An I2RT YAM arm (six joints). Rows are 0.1 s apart.
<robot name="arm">
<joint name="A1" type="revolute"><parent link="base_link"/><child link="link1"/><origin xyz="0 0 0.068" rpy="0 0 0"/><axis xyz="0 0 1"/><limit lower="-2.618" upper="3.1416"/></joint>
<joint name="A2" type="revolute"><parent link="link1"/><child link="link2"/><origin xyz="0.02 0.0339 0.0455" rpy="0 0 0"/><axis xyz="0 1 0"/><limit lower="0" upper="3.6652"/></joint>
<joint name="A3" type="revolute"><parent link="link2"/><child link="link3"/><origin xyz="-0.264 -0.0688 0" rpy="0 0 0"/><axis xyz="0 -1 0"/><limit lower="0" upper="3.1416"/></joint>
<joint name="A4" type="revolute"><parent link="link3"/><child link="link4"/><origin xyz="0.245 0.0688 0.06" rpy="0 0 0"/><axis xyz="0 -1 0"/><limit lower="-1.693" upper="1.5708"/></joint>
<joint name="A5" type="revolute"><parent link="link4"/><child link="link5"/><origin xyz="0.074 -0.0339 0.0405" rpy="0 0 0"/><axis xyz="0 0 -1"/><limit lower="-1.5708" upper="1.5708"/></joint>
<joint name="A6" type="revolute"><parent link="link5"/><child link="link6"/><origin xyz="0.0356 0 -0.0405" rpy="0 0 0"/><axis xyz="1 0 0"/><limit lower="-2.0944" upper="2.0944"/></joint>
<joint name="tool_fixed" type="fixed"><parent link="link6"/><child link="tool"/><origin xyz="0 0 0" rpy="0 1.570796 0"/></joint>
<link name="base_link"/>
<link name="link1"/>
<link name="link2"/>
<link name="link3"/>
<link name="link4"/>
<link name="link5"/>
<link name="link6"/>
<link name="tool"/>
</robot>
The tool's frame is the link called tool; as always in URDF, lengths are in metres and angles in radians.
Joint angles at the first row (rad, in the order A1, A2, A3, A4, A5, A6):
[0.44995, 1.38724, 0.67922, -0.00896, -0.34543, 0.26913]
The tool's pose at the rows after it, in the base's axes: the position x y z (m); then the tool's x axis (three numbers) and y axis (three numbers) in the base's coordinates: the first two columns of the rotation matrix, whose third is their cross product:
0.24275 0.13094 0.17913 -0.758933 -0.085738 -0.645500 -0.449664 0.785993 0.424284
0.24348 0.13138 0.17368 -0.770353 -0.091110 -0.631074 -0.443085 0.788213 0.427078
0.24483 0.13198 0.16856 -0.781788 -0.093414 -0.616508 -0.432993 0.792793 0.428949
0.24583 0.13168 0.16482 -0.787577 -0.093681 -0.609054 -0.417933 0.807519 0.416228
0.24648 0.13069 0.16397 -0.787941 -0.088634 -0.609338 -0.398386 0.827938 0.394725
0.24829 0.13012 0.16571 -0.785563 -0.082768 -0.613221 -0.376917 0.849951 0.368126
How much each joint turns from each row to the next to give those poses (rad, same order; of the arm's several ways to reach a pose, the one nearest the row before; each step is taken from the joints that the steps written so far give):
[-0.00002, 0.01487, -0.02174, 0.00990, -0.00840, 0.00380]
[0.00001, 0.01908, -0.00267, 0.00268, -0.00228, 0.00039]
[0.00002, 0.02100, 0.00040, 0.00229, 0.00153, 0.00307]
[-0.00001, 0.01334, 0.00000, -0.00154, 0.02098, 0.00037]
[0.00000, 0.00191, 0.00151, -0.00684, 0.03472, 0.00191]
[0.00039, -0.00003, 0.01104, -0.01565, 0.04120, 0.00153]

